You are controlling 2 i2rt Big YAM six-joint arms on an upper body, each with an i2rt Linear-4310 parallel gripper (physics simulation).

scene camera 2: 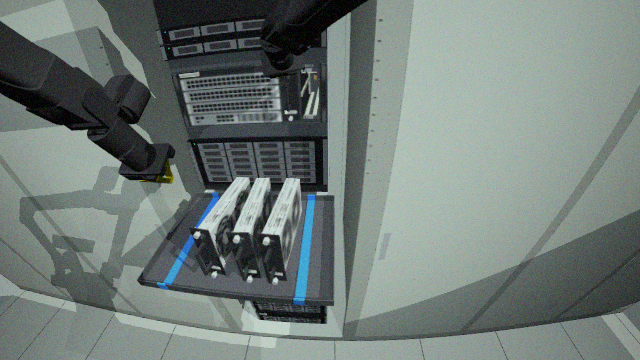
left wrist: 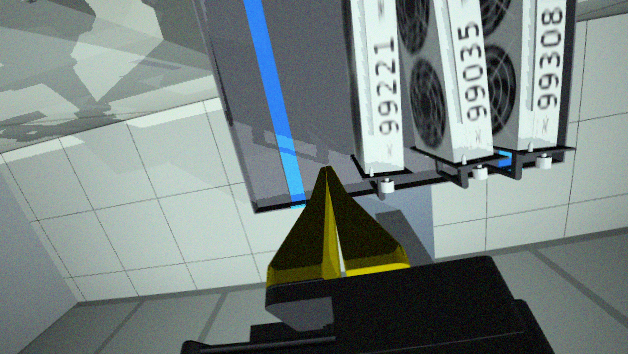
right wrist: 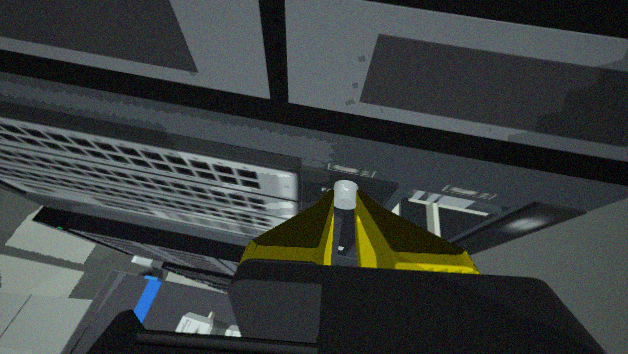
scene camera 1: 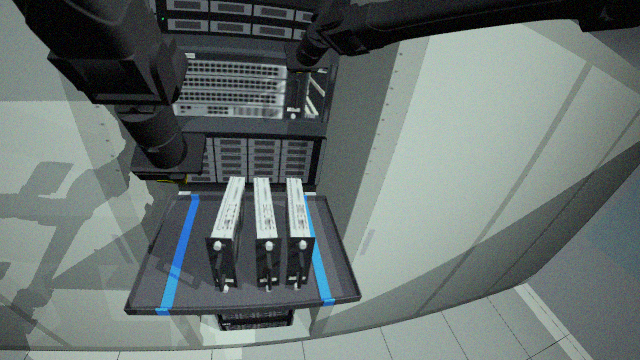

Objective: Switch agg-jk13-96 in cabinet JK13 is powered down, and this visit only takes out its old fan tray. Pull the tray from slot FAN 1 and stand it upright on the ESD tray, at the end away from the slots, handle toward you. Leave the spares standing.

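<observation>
The old fan tray (scene camera 1: 294,95) (scene camera 2: 290,97) sits in its slot at the right of the switch, its black face showing. My right gripper (right wrist: 344,199) is shut on its dark handle (right wrist: 345,227), with a white knob at the fingertips; the arm hides part of the face in both scene views. My left gripper (left wrist: 327,173) (scene camera 2: 165,177) is shut and empty, above the left side of the ESD tray (scene camera 1: 240,309) (scene camera 2: 225,296) (left wrist: 320,75). Spares 99221 (scene camera 1: 230,212) (left wrist: 387,100), 99035 (scene camera 1: 265,212) (left wrist: 470,100) and 99308 (scene camera 1: 299,215) (left wrist: 547,100) stand upright there, handles outward.
Blue tape strips (scene camera 1: 181,250) (scene camera 1: 320,265) run along both sides of the ESD tray. An open bay with pale rails (scene camera 1: 315,95) (right wrist: 432,217) lies right of the held tray. Drive units (scene camera 1: 265,157) (scene camera 2: 255,162) sit below the switch. A cabinet side panel (scene camera 1: 450,150) stands at the right.
</observation>
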